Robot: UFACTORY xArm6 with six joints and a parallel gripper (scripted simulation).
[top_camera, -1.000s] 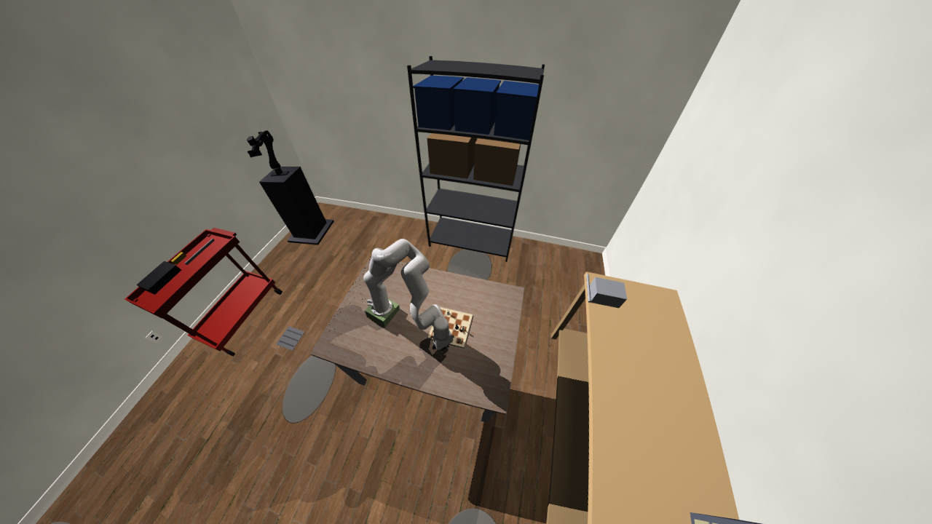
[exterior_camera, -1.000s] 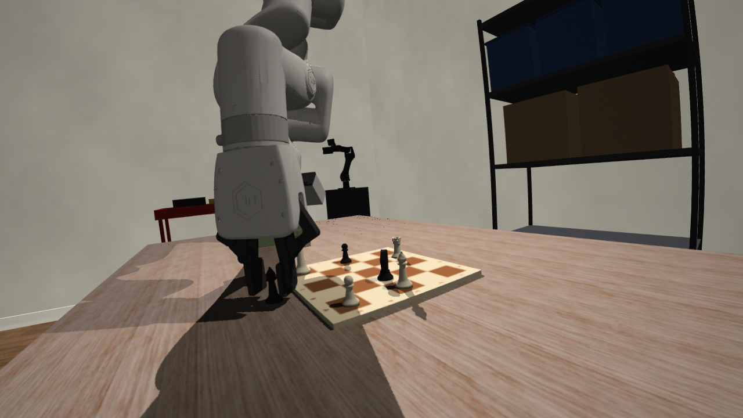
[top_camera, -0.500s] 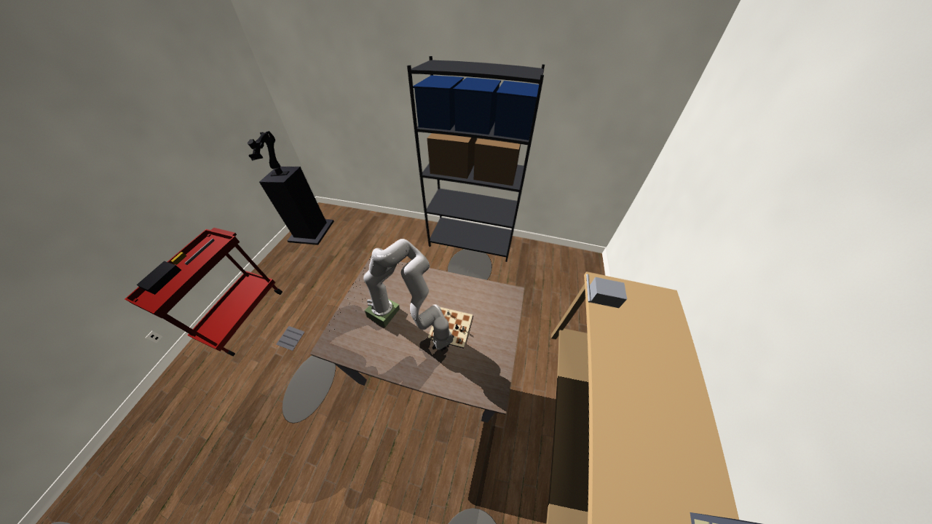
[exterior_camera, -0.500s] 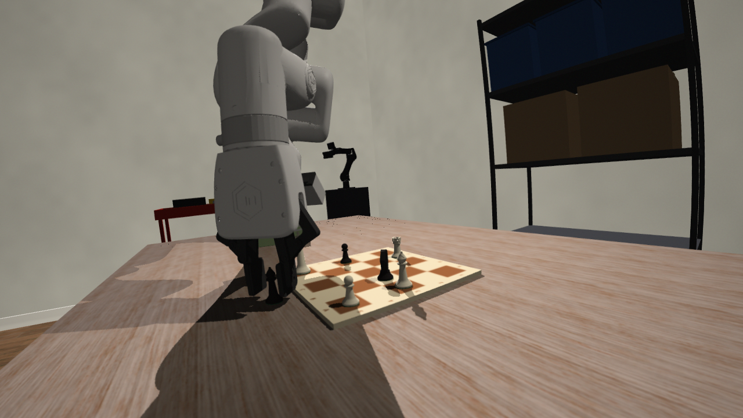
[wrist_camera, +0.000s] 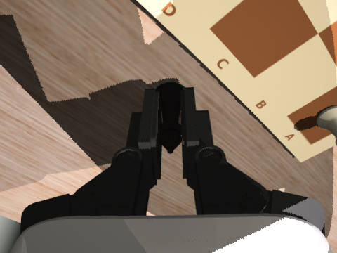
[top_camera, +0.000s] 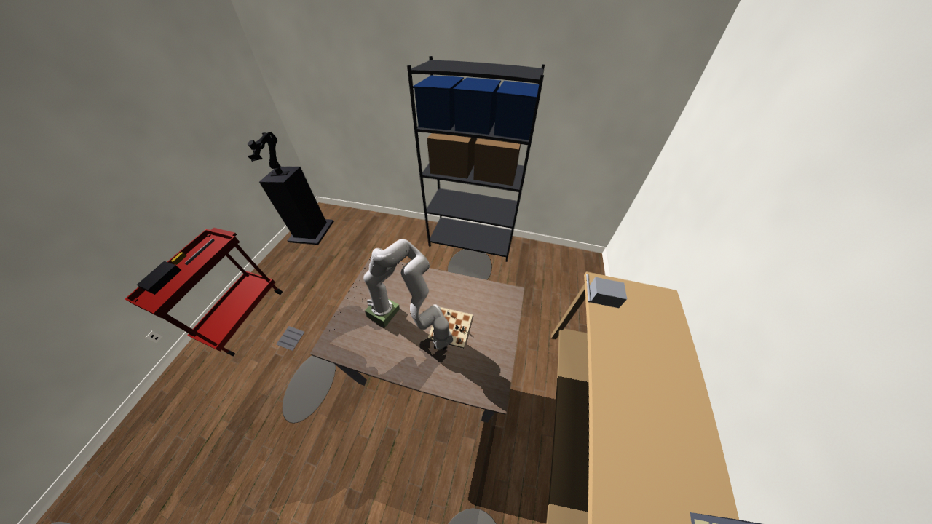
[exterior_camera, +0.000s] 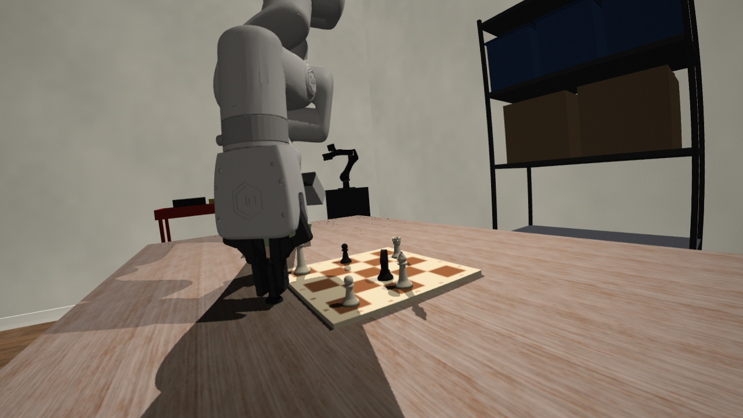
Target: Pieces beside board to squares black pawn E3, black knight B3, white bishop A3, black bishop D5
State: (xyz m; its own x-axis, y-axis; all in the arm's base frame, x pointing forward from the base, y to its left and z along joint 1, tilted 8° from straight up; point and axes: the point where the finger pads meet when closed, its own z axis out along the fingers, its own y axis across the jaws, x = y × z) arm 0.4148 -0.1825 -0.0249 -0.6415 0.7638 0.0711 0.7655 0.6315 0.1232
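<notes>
Now: hand 7 cm to the right of the tall white piece, 7 cm past it and 1 cm below it. Also, from my hand: black knight 1 cm below; then chessboard 14 cm to the left, 3 cm below, 2 cm ahead; then white pawn 9 cm ahead, 5 cm to the left, 1 cm below.
</notes>
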